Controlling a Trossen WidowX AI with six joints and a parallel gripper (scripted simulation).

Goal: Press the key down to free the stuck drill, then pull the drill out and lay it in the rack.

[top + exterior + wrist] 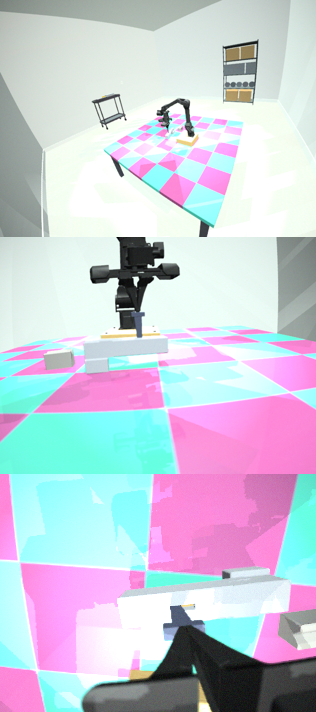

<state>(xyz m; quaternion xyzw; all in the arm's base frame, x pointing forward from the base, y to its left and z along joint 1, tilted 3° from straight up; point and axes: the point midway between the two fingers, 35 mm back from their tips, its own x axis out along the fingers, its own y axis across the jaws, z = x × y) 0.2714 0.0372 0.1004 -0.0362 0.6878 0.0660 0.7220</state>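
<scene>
The blue t-shaped key lies 30 mm below my gripper tip. Also, from my gripper tip: drill 70 mm below, 60 mm to the right; then small grey block 210 mm to the right, 100 mm below, 50 mm behind; then white housing block 80 mm below, 40 mm to the right.
</scene>
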